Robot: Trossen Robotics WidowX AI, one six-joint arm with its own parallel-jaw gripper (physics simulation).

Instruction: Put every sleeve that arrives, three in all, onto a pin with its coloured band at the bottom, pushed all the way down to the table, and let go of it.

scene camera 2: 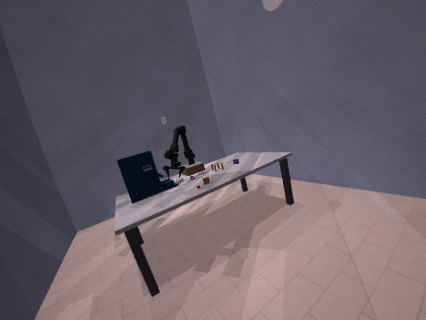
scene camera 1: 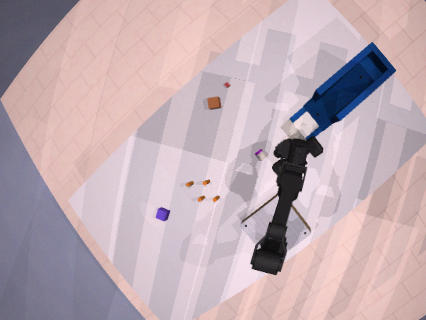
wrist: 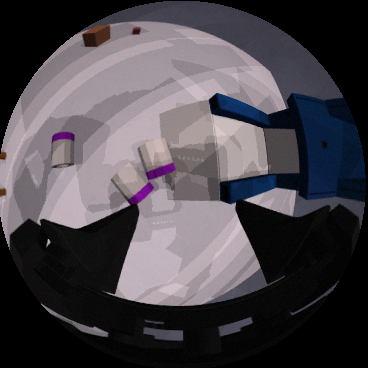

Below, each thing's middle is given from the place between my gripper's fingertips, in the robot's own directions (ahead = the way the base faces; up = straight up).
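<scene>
My hand is 11 cm below the blue dispenser box (scene camera 1: 332, 101), and it is also 8 cm short of the box and 17 cm to the left of it.
</scene>
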